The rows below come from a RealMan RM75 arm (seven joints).
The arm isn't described. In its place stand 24 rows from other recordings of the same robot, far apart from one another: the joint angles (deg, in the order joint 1, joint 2, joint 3, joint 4, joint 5, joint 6, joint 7), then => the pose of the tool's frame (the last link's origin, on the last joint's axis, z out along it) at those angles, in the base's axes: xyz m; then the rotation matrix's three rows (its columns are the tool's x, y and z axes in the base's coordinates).
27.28 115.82 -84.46 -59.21 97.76 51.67 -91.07 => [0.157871, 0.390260, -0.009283], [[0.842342, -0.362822, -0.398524], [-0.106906, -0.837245, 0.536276], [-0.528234, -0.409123, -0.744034]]
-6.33 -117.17 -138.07 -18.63 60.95 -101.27 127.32 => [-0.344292, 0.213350, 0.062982], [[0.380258, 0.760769, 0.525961], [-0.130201, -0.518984, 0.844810], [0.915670, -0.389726, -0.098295]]
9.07 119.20 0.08 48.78 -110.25 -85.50 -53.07 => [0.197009, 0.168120, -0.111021], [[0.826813, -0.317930, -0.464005], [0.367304, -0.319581, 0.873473], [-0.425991, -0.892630, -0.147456]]
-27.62 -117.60 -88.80 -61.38 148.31 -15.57 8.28 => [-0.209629, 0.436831, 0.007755], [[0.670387, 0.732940, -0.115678], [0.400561, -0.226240, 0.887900], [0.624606, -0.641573, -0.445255]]
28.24 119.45 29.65 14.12 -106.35 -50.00 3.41 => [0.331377, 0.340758, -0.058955], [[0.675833, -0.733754, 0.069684], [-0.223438, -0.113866, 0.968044], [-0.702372, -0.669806, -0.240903]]
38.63 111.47 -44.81 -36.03 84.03 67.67 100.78 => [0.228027, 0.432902, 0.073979], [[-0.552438, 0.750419, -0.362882], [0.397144, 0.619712, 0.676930], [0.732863, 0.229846, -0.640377]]
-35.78 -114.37 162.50 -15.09 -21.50 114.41 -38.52 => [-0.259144, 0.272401, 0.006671], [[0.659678, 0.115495, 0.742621], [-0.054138, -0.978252, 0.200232], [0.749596, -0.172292, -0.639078]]
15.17 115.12 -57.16 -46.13 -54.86 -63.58 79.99 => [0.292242, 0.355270, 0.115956], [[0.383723, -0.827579, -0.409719], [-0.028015, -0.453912, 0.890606], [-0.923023, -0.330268, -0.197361]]
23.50 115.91 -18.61 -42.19 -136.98 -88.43 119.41 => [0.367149, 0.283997, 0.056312], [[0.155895, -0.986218, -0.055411], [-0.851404, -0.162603, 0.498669], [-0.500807, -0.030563, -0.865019]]
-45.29 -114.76 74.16 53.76 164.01 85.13 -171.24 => [-0.240733, 0.392111, 0.021356], [[0.273007, 0.665329, -0.694841], [0.957282, -0.259417, 0.127722], [-0.095277, -0.700028, -0.707731]]
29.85 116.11 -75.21 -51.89 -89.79 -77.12 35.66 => [0.172557, 0.353045, -0.015880], [[0.726214, 0.522442, -0.446841], [0.657256, -0.718203, 0.228469], [-0.201561, -0.459606, -0.864948]]
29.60 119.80 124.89 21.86 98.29 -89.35 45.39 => [0.229269, 0.316493, -0.033240], [[0.691773, -0.229572, -0.684651], [0.084193, -0.916011, 0.392219], [-0.717190, -0.328970, -0.614343]]
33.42 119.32 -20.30 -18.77 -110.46 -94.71 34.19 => [0.249201, 0.322296, -0.012017], [[0.735137, -0.162144, -0.658243], [0.229599, -0.854042, 0.466795], [-0.637854, -0.494290, -0.590609]]
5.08 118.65 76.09 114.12 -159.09 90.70 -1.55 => [0.184779, 0.242801, 0.004233], [[0.552047, -0.653918, 0.517335], [-0.833502, -0.449726, 0.320968], [0.022773, -0.608389, -0.793312]]
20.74 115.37 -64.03 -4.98 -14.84 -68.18 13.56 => [0.389371, 0.309222, 0.055312], [[0.767723, -0.640734, -0.007823], [0.036803, 0.031902, 0.998813], [-0.639724, -0.767100, 0.048072]]
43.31 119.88 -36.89 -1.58 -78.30 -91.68 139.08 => [0.178549, 0.351986, -0.038304], [[-0.469078, -0.381351, -0.796578], [-0.869845, 0.043486, 0.491404], [-0.152758, 0.923407, -0.352115]]
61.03 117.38 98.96 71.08 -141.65 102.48 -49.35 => [0.038119, 0.369097, -0.009935], [[0.897038, -0.027861, 0.441074], [-0.064480, -0.995582, 0.068250], [0.437224, -0.089663, -0.894872]]
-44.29 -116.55 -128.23 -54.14 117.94 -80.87 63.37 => [-0.147523, 0.416764, 0.035573], [[0.799171, 0.548181, 0.246626], [0.450868, -0.818004, 0.357195], [0.397548, -0.174264, -0.900881]]
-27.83 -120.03 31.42 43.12 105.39 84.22 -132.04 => [-0.271343, 0.350638, 0.047896], [[-0.038257, 0.904081, 0.425646], [0.731903, -0.264655, 0.627914], [0.680334, 0.335553, -0.651574]]
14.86 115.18 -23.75 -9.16 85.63 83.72 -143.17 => [0.370128, 0.243848, 0.004850], [[0.697823, -0.646924, -0.307460], [-0.131128, -0.537380, 0.833084], [-0.704165, -0.541029, -0.459826]]
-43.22 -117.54 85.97 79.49 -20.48 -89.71 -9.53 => [-0.136193, 0.382778, 0.009851], [[0.422671, 0.704014, -0.570713], [0.901686, -0.263326, 0.342960], [0.091165, -0.659563, -0.746100]]
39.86 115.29 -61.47 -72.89 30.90 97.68 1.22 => [0.194844, 0.375715, 0.062122], [[0.114185, -0.914571, 0.387972], [-0.977531, -0.033782, 0.208066], [-0.177185, -0.403012, -0.897879]]
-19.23 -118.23 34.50 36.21 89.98 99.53 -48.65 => [-0.283392, 0.288801, 0.057386], [[0.708655, 0.283327, 0.646169], [-0.210459, -0.789253, 0.576876], [0.673435, -0.544798, -0.499680]]
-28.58 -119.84 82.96 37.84 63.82 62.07 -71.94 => [-0.189099, 0.361407, -0.054254], [[0.685402, 0.486923, 0.541416], [0.215044, -0.845725, 0.488370], [0.695687, -0.218301, -0.684371]]
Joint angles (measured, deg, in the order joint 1, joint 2, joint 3, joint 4, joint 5, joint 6, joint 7), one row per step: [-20.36 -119.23 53.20 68.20 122.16 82.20 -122.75]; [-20.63 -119.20 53.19 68.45 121.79 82.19 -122.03]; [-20.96 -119.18 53.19 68.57 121.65 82.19 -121.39]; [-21.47 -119.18 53.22 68.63 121.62 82.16 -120.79]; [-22.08 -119.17 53.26 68.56 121.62 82.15 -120.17]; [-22.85 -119.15 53.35 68.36 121.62 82.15 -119.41]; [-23.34 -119.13 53.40 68.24 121.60 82.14 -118.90]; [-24.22 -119.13 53.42 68.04 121.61 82.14 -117.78]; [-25.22 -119.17 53.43 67.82 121.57 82.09 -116.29]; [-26.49 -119.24 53.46 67.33 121.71 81.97 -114.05]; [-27.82 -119.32 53.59 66.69 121.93 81.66 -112.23]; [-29.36 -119.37 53.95 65.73 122.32 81.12 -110.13]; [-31.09 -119.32 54.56 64.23 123.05 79.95 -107.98]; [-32.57 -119.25 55.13 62.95 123.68 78.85 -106.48]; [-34.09 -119.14 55.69 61.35 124.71 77.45 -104.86]
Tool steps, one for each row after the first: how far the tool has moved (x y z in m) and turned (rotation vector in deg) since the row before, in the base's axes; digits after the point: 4 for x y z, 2 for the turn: [0.0030 0.0019 0.0011 0.31 0.13 -1.19]; [0.0025 0.0018 0.0005 0.15 0.24 -1.02]; [0.0033 0.0025 0.0001 0.08 0.29 -1.10]; [0.0035 0.0027 -0.0003 -0.02 0.28 -1.13]; [0.0042 0.0031 -0.0008 -0.13 0.32 -1.35]; [0.0027 0.0020 -0.0004 -0.05 0.21 -0.89]; [0.0048 0.0035 -0.0007 -0.05 0.45 -1.74]; [0.0058 0.0040 -0.0009 0.02 0.53 -2.17]; [0.0064 0.0047 -0.0020 -0.06 0.93 -2.87]; [0.0064 0.0050 -0.0026 -0.10 0.82 -2.44]; [0.0068 0.0056 -0.0040 -0.24 1.15 -2.71]; [0.0056 0.0068 -0.0053 -0.16 1.63 -2.51]; [0.0048 0.0059 -0.0044 -0.09 1.34 -1.87]; [0.0030 0.0061 -0.0049 -0.02 1.80 -1.69]
